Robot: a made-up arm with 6 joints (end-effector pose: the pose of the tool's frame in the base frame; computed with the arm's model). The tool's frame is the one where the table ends. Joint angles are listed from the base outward.
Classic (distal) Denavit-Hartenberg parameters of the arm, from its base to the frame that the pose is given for. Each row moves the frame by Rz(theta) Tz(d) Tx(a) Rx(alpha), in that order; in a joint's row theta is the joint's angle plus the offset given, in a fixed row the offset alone. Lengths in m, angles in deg.
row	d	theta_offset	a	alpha
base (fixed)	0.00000	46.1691	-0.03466	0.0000
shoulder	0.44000	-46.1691	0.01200	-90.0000
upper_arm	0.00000	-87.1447	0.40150	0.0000
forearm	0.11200	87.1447	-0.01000	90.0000
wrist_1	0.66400	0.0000	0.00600	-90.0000
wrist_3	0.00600	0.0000	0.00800	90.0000
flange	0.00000	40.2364	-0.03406	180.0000
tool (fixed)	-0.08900	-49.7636	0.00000	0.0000
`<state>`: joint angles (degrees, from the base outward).
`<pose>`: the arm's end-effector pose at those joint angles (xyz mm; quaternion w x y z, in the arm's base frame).
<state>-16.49 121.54 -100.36 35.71 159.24 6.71</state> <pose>582.8 -72.3 744.2 0.6370 0.0734 -0.0817 0.7630</pose>
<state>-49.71 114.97 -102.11 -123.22 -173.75 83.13</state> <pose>403.1 -297.4 819.2 0.1157 -0.0073 0.0935 -0.9888</pose>
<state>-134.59 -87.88 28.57 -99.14 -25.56 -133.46</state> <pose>780.1 607.2 885.5 0.1578 -0.7202 -0.4910 0.4641</pose>
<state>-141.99 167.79 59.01 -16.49 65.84 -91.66</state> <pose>440.2 185.4 -387.3 0.4683 0.2794 -0.7751 0.3193</pose>
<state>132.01 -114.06 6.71 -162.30 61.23 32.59</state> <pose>568.5 -850.3 -9.3 0.9848 0.0076 -0.1722 0.0207</pose>
